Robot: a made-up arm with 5 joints. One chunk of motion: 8 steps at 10 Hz.
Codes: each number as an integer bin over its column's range. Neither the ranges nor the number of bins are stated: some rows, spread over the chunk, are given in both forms.
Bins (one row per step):
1: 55 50 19 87 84
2: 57 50 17 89 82
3: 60 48 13 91 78
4: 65 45 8 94 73
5: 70 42 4 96 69
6: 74 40 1 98 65
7: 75 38 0 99 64
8: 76 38 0 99 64
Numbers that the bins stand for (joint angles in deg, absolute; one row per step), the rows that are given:
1: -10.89 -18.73 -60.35 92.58 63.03
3: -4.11 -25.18 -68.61 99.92 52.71
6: 14.85 -50.96 -85.14 112.77 30.36
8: 17.56 -57.41 -86.52 114.60 28.65
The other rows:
2: -8.18 -18.73 -63.10 96.25 59.59
4: 2.66 -34.85 -75.50 105.43 44.12
5: 9.43 -44.52 -81.01 109.10 37.24
7: 16.20 -57.41 -86.52 114.60 28.65

